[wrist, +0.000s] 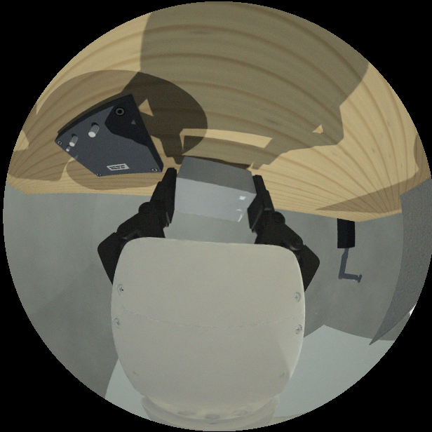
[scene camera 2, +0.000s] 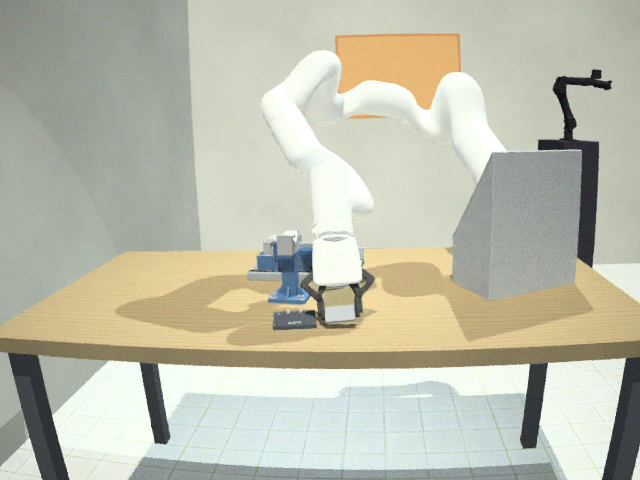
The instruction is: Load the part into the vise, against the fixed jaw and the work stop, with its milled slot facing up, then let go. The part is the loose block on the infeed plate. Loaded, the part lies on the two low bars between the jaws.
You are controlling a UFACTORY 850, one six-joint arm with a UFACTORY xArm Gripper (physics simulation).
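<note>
My gripper (scene camera 2: 339,314) (wrist: 213,182) is shut on the part, with one black finger on each side of it. The part (scene camera 2: 339,313) (wrist: 215,195) is a plain grey block, slightly tilted, low over the table near its front edge. Its milled slot cannot be made out. The infeed plate (scene camera 2: 294,320) (wrist: 112,145), dark with small pins and a label, lies to the left of the gripper in both views. The blue and grey vise (scene camera 2: 267,261) stands farther back, partly hidden behind the arm and a blue stand; its jaws, bars and work stop cannot be made out.
The blue stand (scene camera 2: 289,276) with a grey head stands between the infeed plate and the vise. A large grey slanted box (scene camera 2: 532,222) stands at the right of the wooden table (scene camera 2: 170,330). A black pedestal (scene camera 2: 589,206) stands behind it.
</note>
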